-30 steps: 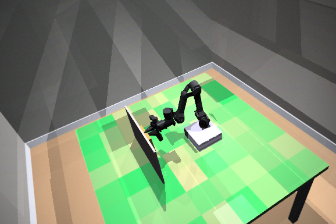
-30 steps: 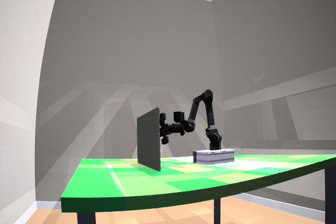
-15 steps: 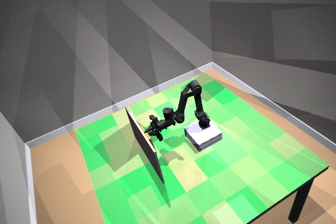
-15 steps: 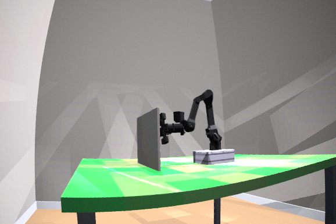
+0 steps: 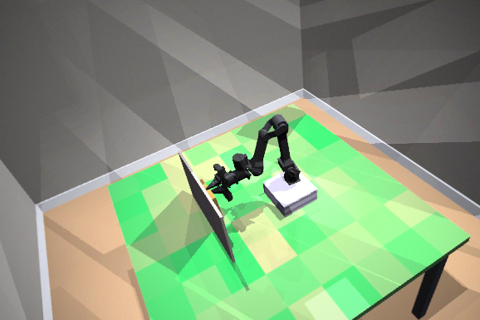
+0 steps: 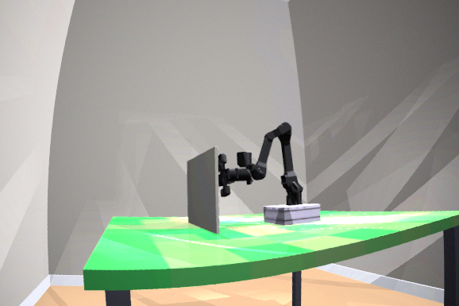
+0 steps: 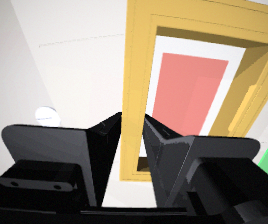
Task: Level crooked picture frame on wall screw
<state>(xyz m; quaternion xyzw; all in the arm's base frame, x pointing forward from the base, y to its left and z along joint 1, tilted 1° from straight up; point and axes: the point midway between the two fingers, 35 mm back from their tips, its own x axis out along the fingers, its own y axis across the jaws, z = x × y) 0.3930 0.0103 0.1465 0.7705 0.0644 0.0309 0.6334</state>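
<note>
The picture frame is 50 mm below my gripper tip and 10 mm to the left of it. From my gripper tip the other things lie so: wall panel (70 mm below, 20 mm ahead, 10 mm to the left).
</note>
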